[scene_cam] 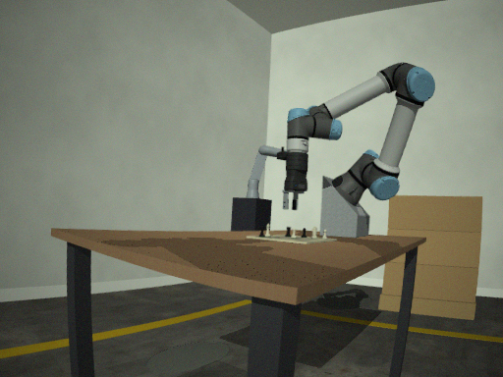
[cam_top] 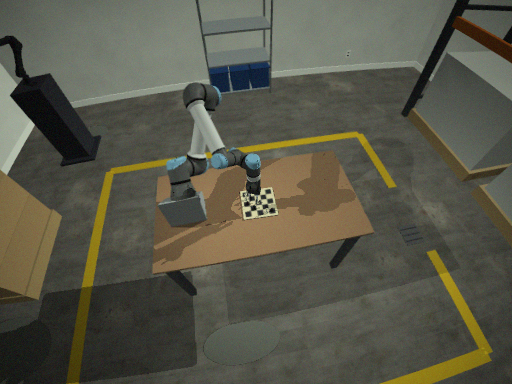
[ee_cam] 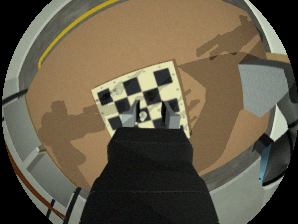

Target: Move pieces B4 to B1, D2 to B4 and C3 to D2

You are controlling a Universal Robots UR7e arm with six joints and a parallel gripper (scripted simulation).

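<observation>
My hand is 90 mm above the black piece. The rest, counted from my hand: white piece 40 mm behind, 80 mm to the left, 90 mm below; chessboard 40 mm ahead, 40 mm to the left, 110 mm below.
</observation>
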